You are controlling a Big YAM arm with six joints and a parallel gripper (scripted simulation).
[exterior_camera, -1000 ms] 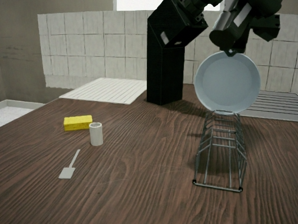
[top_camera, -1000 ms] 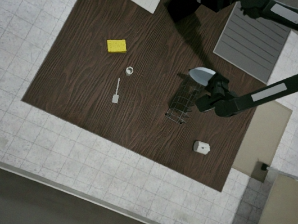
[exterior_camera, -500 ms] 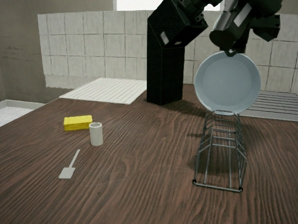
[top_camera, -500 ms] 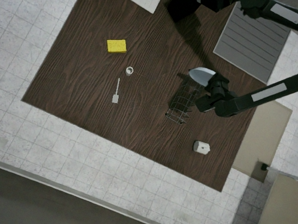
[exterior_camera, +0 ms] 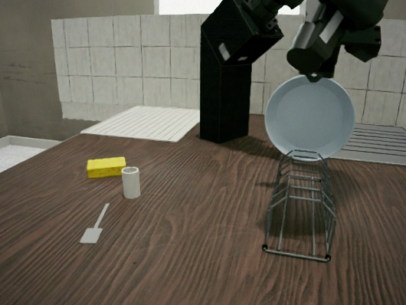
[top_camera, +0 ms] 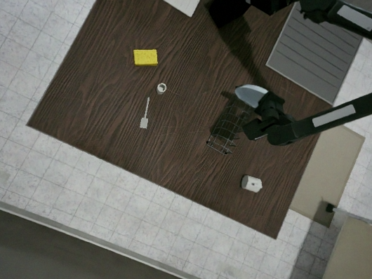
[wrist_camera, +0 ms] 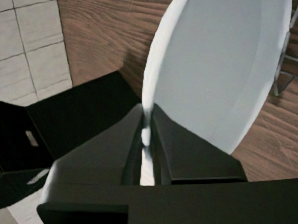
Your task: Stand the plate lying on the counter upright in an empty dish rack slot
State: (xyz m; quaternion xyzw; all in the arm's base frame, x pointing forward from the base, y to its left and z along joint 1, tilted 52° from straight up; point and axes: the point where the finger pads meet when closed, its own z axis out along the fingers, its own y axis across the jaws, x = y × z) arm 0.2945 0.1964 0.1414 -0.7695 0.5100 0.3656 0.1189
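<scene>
Now: hand 9 cm above the plate and 1 cm past it. Also, from my hand: white mat 72 cm to the right, 32 cm behind, 27 cm below; then grey draining board 55 cm behind, 27 cm below, 12 cm to the left; then white mug 29 cm to the left, 27 cm ahead, 24 cm below.
</scene>
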